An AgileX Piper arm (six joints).
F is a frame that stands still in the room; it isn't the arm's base.
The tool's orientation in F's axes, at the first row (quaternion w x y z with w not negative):
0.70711 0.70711 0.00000 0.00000
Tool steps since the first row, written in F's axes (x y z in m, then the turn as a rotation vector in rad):
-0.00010 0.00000 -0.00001 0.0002 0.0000 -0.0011
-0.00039 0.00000 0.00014 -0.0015 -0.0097 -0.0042
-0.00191 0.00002 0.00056 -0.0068 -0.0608 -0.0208
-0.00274 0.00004 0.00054 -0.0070 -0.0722 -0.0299
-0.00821 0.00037 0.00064 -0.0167 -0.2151 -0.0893
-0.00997 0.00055 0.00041 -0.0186 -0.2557 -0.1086
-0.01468 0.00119 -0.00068 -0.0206 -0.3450 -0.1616
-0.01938 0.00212 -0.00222 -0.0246 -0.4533 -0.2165
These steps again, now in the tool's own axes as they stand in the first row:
-0.00010 -0.00001 0.00000 0.0002 -0.0011 0.0000
-0.00039 0.00014 0.00000 -0.0015 -0.0042 0.0097
-0.00191 0.00056 -0.00002 -0.0068 -0.0208 0.0608
-0.00274 0.00054 -0.00004 -0.0070 -0.0299 0.0722
-0.00821 0.00064 -0.00037 -0.0167 -0.0893 0.2151
-0.00997 0.00041 -0.00055 -0.0186 -0.1086 0.2557
-0.01468 -0.00068 -0.00119 -0.0206 -0.1616 0.3450
-0.01938 -0.00222 -0.00212 -0.0246 -0.2165 0.4533

